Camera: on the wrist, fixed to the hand. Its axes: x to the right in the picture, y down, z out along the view.
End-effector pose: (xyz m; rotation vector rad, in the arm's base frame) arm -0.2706 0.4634 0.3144 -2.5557 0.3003 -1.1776
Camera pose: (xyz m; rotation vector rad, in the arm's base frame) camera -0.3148 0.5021 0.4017 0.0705 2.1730 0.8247
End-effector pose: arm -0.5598 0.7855 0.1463 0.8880 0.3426 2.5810
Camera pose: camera -0.6071 0.8446 0.0731 -0.5949 0.7818 -0.2676
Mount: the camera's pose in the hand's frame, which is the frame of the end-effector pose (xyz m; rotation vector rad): 0.0207 -0.0651 -0.0801 0.0886 0.5863 -3.0706
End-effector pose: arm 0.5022 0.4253 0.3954 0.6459 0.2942 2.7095
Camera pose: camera 0.4653 0.4833 0.3157 -0.5647 0.5826 -0.2473
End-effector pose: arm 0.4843 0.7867 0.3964 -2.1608 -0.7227 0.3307
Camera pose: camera 0.5126 0.7820 0.4977 0.7294 -2.1231 -1.5341
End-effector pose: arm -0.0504 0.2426 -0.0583 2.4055 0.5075 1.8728
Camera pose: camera -0.1368 0.2973 -0.0333 -0.6376 1.8693 0.2861
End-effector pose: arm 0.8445 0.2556 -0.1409 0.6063 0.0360 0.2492
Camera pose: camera 0.8704 0.2538 -0.2429 -0.0333 1.3871 -2.5588
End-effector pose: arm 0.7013 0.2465 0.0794 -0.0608 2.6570 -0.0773
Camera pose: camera 0.6477 0.1839 0.1449 2.6196 -0.0811 0.7422
